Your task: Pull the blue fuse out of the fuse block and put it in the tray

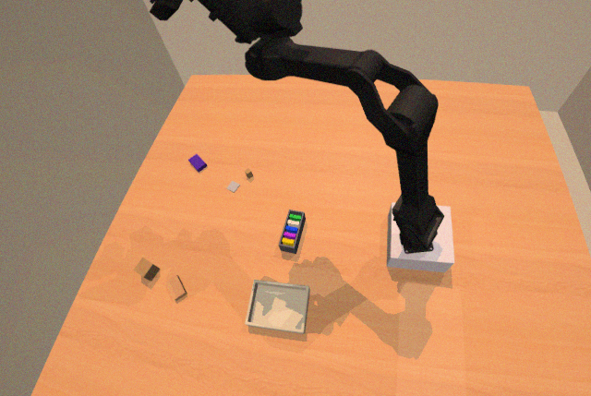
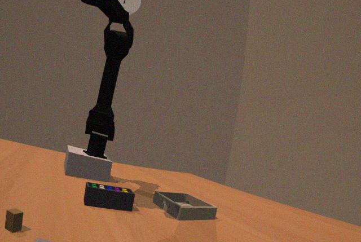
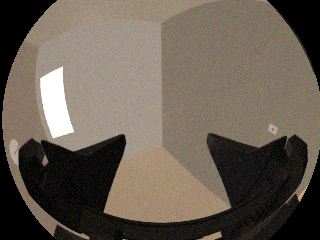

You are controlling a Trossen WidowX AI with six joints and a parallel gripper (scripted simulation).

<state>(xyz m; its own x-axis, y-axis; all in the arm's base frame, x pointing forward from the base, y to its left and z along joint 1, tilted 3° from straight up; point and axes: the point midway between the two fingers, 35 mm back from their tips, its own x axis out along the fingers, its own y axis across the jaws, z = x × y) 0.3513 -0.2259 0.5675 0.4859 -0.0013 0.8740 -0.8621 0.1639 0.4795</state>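
My gripper tip is 630 mm above the blue fuse, 140 mm to the right of it and 110 mm past it. Also, from my gripper tip: grey tile: 660 mm below, 70 mm ahead, 20 mm to the right; brown block: 650 mm below, 60 mm to the right, 20 mm ahead; purple tile: 650 mm below, 190 mm ahead, 120 mm to the right.
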